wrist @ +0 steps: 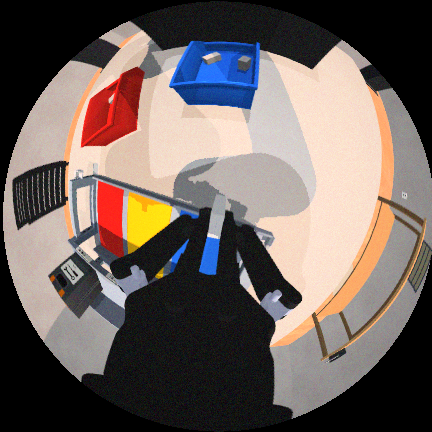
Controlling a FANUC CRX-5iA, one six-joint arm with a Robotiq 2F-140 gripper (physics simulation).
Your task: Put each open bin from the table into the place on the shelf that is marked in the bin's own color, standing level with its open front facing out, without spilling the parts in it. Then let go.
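Frame: origin at the arm's base, x ahead, y down, z left, level; metres.
Where they show: gripper, fingertip midpoint: (219, 203).
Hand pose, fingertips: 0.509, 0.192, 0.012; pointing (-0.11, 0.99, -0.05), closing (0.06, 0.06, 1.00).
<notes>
After its pixels a point has its place, as x, y, z.
A blue open bin (220, 94) @(0.349, 0.153, 0.000) stands on the table at the top of the view, with two small light blocks (211, 58) @(0.236, 0.175, -0.030) (244, 63) @(0.259, 0.166, 0.028) inside. A red open bin (126, 110) @(0.351, 0.156, -0.160) is at the upper left, apart from the blue one, with a small pale part partly showing inside. The grey-framed shelf (150, 195) @(0.504, 0.175, -0.098) is at the lower left, with a red place (110, 215) @(0.560, 0.186, -0.224), a yellow place (147, 215) @(0.544, 0.186, -0.114) and a blue place (182, 252) @(0.606, 0.186, -0.044), the last partly hidden by my gripper. My gripper (219, 203) @(0.509, 0.192, 0.012) is shut with nothing held, over the shelf's edge, apart from both bins.
A dark case with a wrench label (72, 272) @(0.632, 0.039, -0.247) is at the lower left beside the shelf. A black slatted panel (40, 194) stands beyond the left table edge. A brown railing (347, 326) is at the right, beyond the table's orange edge (387, 150). Black shapes cover the top.
</notes>
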